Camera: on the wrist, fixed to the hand. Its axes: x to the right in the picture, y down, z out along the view.
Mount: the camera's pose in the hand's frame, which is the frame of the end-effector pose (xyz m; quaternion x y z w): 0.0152 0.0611 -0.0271 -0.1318 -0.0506 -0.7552 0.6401
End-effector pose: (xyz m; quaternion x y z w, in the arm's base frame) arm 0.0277 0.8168 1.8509 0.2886 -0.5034 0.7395 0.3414
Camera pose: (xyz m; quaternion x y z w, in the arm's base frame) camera -0.0323 0.8297 1.8203 0.5573 -0.2190 0.1346 0.7895
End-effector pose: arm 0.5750 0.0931 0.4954 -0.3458 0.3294 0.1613 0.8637
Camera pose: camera 0.5428 0.1181 0.4403 -0.5758 -0.1153 -0.4881 0.6457
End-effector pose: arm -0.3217 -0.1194 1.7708 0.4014 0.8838 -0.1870 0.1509
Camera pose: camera -0.2877 -0.0601 1.7756 -0.4399 0.8859 -0.1375 0.0530
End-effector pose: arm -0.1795 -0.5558 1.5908 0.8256 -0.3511 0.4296 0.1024
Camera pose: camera -0.2317 -0.5953 1.6111 0.8019 0.3370 0.1096 0.4810
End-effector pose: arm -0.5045 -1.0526 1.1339 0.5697 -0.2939 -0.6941 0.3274
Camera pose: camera -0.4726 -1.1030 1.1677 -0.5084 -0.3170 0.7592 0.2544
